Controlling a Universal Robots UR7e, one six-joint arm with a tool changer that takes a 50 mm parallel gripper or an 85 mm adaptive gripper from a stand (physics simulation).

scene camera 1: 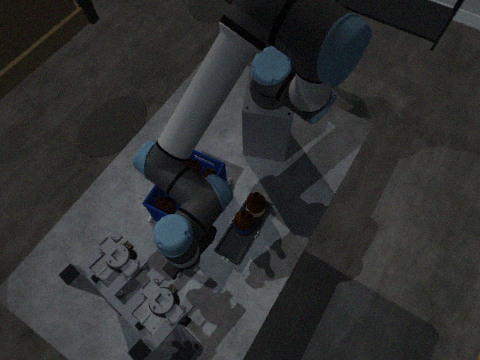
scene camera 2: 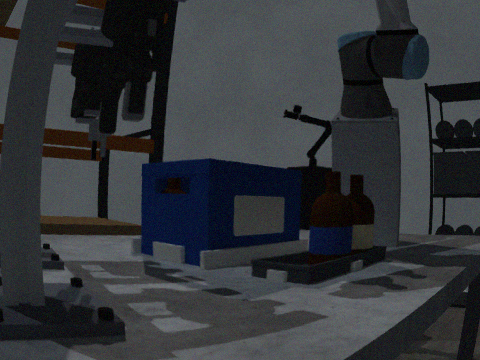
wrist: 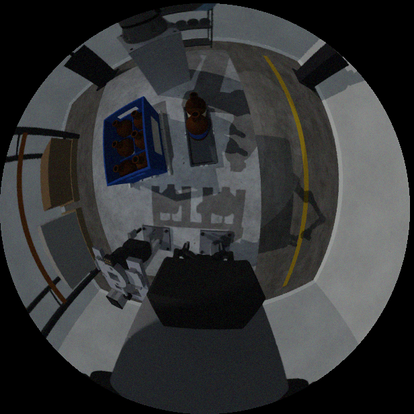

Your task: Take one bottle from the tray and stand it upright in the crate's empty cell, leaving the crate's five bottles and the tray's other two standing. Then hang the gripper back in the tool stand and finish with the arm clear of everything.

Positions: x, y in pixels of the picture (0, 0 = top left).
A cream-label bottle [scene camera 2: 363, 209]: 71 cm from the lens. A blue-label bottle [scene camera 2: 331, 225] is 64 cm from the lens. A gripper [scene camera 2: 87, 61] is 59 cm from the lens. A tool stand [scene camera 2: 42, 310] is 33 cm from the lens. The marked spots on the tool stand and the blue-label bottle are 47 cm apart.
